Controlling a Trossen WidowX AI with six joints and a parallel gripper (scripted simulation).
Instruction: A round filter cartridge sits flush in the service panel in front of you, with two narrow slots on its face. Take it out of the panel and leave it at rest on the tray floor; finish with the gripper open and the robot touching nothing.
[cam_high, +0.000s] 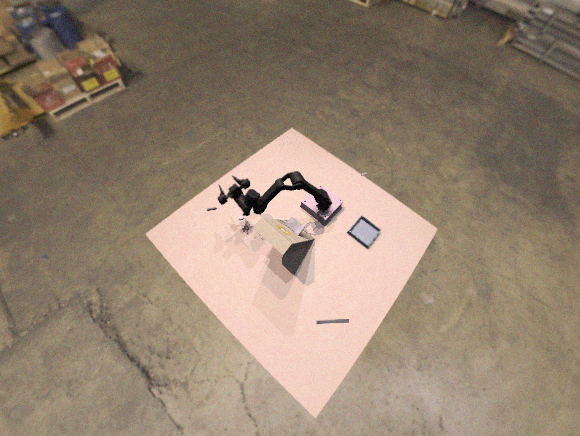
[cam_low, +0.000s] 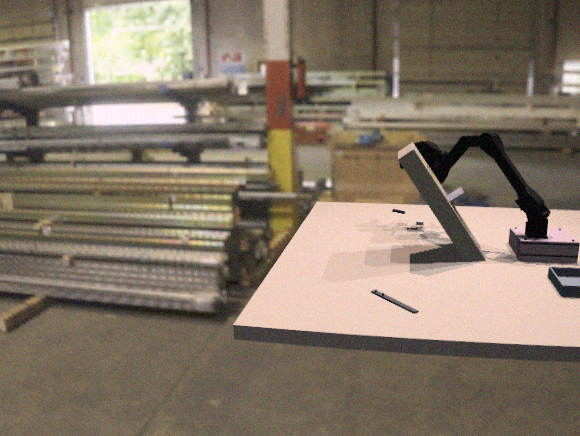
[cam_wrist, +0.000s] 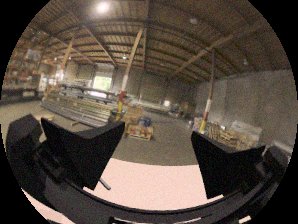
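The round grey filter cartridge is 10 mm behind my gripper tip, 420 mm to the left of it and 10 mm below it. Also, from my gripper tip: short dark piece: 100 mm ahead, 70 mm to the right, 270 mm below; then blue-grey tray: 480 mm behind, 680 mm to the left, 260 mm below.
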